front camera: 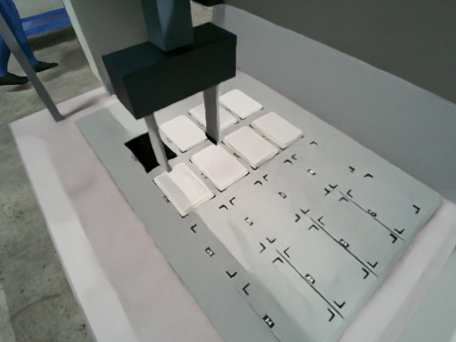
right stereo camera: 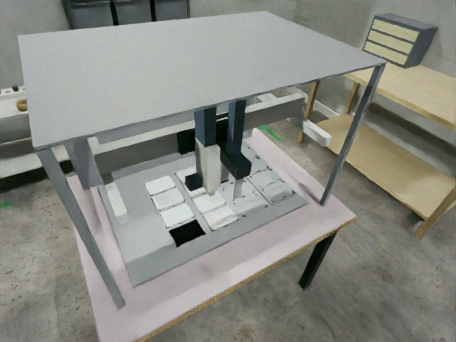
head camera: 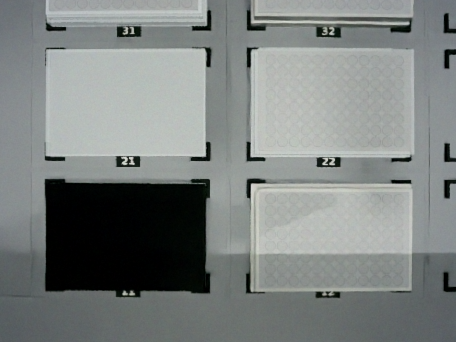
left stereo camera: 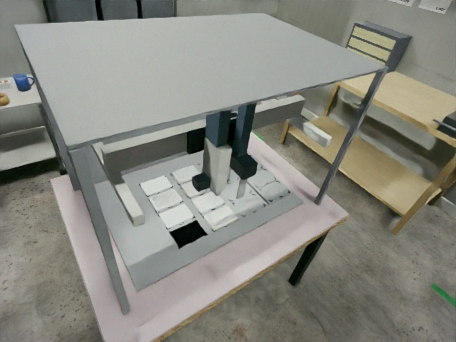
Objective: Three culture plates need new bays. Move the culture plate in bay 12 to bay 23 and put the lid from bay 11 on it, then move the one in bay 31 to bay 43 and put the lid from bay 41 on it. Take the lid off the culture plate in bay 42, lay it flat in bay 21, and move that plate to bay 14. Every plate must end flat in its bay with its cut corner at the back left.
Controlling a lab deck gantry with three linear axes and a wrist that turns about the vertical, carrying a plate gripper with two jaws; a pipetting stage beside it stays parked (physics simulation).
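Note:
In the front view my gripper is open and empty, its jaws well apart and hanging over the bays. One jaw shows in the left stereo view and the right stereo view. A flat black rectangle fills bay 11. The culture plate in bay 12 lies flat with its well pattern showing. The plate in bay 31 shows in part. White pieces lie in bay 41 and bay 42. A plain white piece lies in bay 21.
Plates also lie in bay 22 and bay 32. The pipetting stage stands beside my gripper in both stereo views. A grey canopy on posts covers the deck.

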